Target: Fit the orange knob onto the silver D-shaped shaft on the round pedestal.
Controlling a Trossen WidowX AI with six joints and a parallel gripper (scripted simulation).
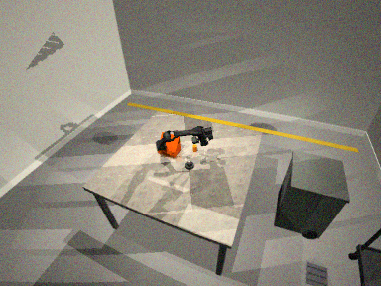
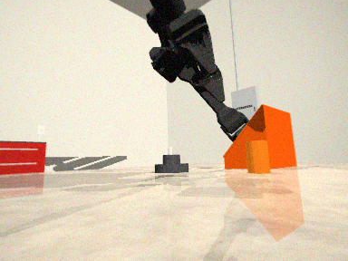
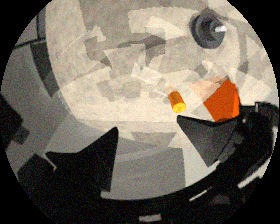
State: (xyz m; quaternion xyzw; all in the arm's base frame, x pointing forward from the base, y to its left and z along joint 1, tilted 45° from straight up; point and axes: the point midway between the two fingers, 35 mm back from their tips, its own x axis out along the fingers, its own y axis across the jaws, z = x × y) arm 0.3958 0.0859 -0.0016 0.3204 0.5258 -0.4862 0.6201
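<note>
Now: the orange knob 10 cm behind my gripper tip, 2 cm to the left of it and 10 cm below it. The rest, counted from my gripper tip: round dark pedestal 9 cm behind, 19 cm to the right, 12 cm below.
</note>
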